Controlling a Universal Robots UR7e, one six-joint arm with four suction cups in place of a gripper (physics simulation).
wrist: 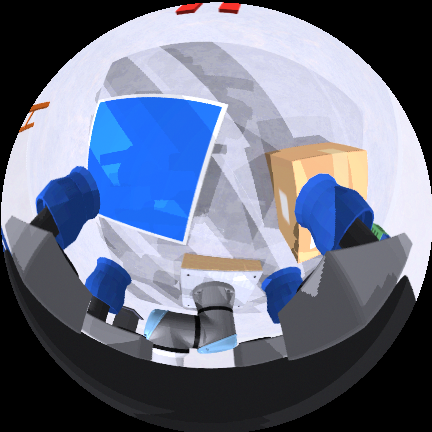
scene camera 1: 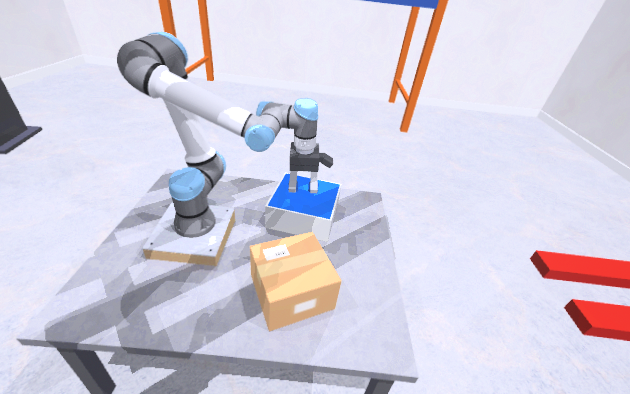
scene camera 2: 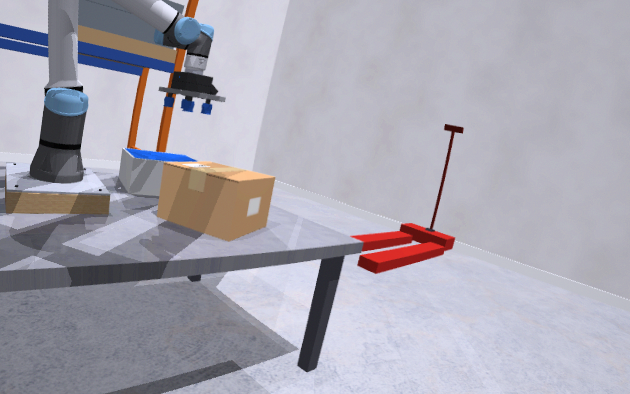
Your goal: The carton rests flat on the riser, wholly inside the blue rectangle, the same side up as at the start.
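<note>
The brown carton (scene camera 1: 295,280) (scene camera 2: 215,200) (wrist: 312,165) stands flat on the table, with a white label on its top and another on a side face. It is apart from the light grey riser (scene camera 1: 295,222) (scene camera 2: 137,175), nearer scene camera 1. The blue rectangle (scene camera 1: 300,207) (scene camera 2: 155,155) (wrist: 150,160), with a white border, covers the riser's top and bears no carton. My suction gripper (scene camera 1: 303,190) (scene camera 2: 187,106) (wrist: 200,245) is open and empty, cups pointing down. It hangs above the riser area, higher than the carton. One cup hides part of the carton in the wrist view.
The arm's base plate (scene camera 1: 160,245) (scene camera 2: 55,185) is on the table (scene camera 1: 215,320) (scene camera 2: 310,240), left of the riser and carton. Orange rack posts (scene camera 1: 423,65) (scene camera 2: 139,110) stand behind. A red fork-shaped truck (scene camera 1: 590,270) (scene camera 2: 405,257) is on the floor at the right.
</note>
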